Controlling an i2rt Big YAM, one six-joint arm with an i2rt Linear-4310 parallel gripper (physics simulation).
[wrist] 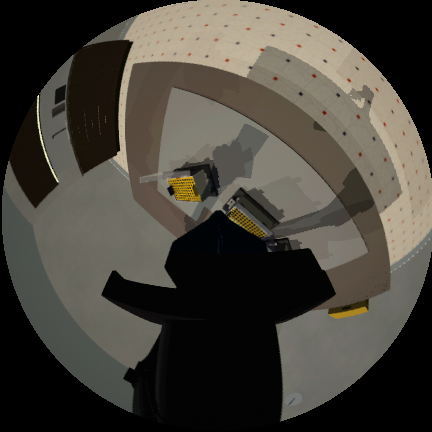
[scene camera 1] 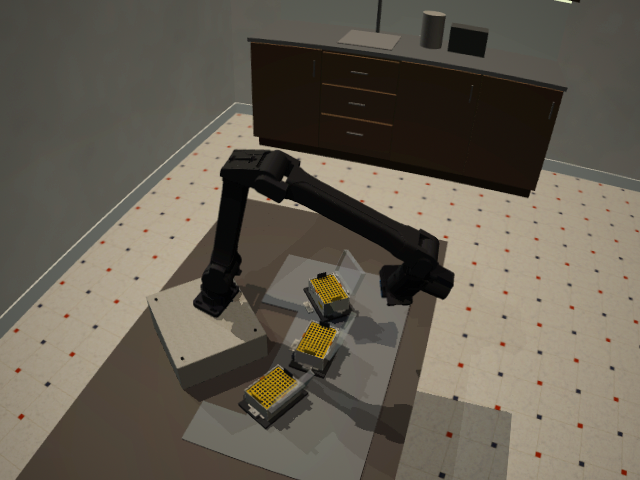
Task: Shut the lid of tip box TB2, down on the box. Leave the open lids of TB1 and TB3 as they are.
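Seen in the pictures: gripper, between the fingertips: [wrist: 217, 215] [scene camera 1: 383, 296]; arm's base, origin of its link: [scene camera 1: 216, 297].
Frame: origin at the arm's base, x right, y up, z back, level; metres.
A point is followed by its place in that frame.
Note:
Three tip boxes with yellow tip racks stand in a row. The middle box, TB2 [scene camera 1: 316, 341] [wrist: 247, 223] @(x -0.071, y 0.003, z -0.382 m), has its clear lid [scene camera 1: 346, 327] @(x -0.047, y 0.027, z -0.382 m) raised open along its right side in the scene view. The back box [scene camera 1: 329, 289] @(x -0.243, y -0.061, z -0.246 m) [wrist: 185, 189] @(x -0.237, y -0.061, z -0.249 m) has its clear lid [scene camera 1: 351, 272] @(x -0.298, y -0.015, z -0.293 m) [wrist: 151, 177] @(x -0.297, y 0.027, z -0.306 m) standing open. The front box [scene camera 1: 271, 387] @(x 0.159, y -0.060, z -0.269 m) also has its lid [scene camera 1: 305, 378] @(x 0.149, y 0.026, z -0.361 m) open; it is mostly hidden behind the gripper in the wrist view. Which outer box is TB1 or TB3 cannot be read. My gripper [scene camera 1: 393, 290] @(x -0.136, y 0.091, z -0.446 m) [wrist: 217, 215] @(x -0.136, y 0.091, z -0.446 m) is shut and empty, raised to the right of the back box.
The boxes stand on a grey mat [scene camera 1: 330, 444] @(x 0.211, y -0.117, z -0.463 m) [wrist: 300, 175] @(x -0.049, y -0.117, z -0.491 m) over a brown surface [scene camera 1: 103, 423] @(x 0.446, y -0.120, z 0.080 m). The arm's pale base block [scene camera 1: 206, 351] @(x 0.163, y -0.023, z -0.075 m) is to their left. A dark cabinet [scene camera 1: 439, 124] [wrist: 97, 110] stands at the back. A yellow object [wrist: 349, 311] lies at the lower right of the wrist view.

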